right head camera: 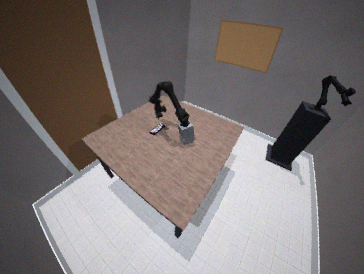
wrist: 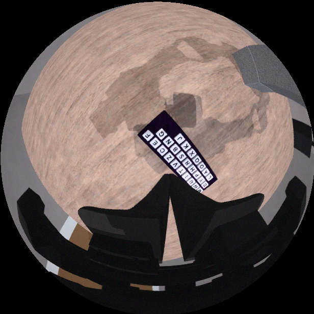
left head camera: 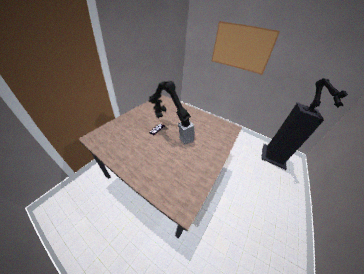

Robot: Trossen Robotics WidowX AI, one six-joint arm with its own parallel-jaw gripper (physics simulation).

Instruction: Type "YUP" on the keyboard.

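Seen in the pictures: gripper, between the fingertips: [right head camera: 158,118] [left head camera: 158,118]; arm's base, origin of its link: [right head camera: 185,124] [left head camera: 185,124].
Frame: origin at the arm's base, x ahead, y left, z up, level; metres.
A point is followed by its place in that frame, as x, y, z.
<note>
A small dark purple keyboard [left head camera: 157,129] @(0.305, 0.035, -0.187) [right head camera: 157,129] @(0.314, 0.031, -0.193) [wrist: 175,150] with white letter keys in three rows lies flat on the table. In the wrist view it runs slantwise from the centre down to the right, and its lower right end lies close to my fingertips. The U, Y and P keys show near that lower end. My gripper [left head camera: 159,116] @(0.336, -0.024, -0.093) [right head camera: 159,116] @(0.336, -0.024, -0.093) [wrist: 168,177] is shut and empty, fingers pointing down. It hangs above the table near the keyboard. The exact height of the fingertips over the keys is hard to tell.
The arm stands on a grey block [left head camera: 186,134] @(-0.039, 0.042, -0.074) [right head camera: 186,134] @(-0.043, 0.035, -0.076) [wrist: 255,68] on the brown wooden table [left head camera: 165,175] @(-0.079, 0.427, -0.205) [right head camera: 165,175] @(-0.092, 0.420, -0.205), to the right of the keyboard in the head views. A black pedestal [left head camera: 295,132] [right head camera: 298,132] with a second arm stands on the floor at the right.
</note>
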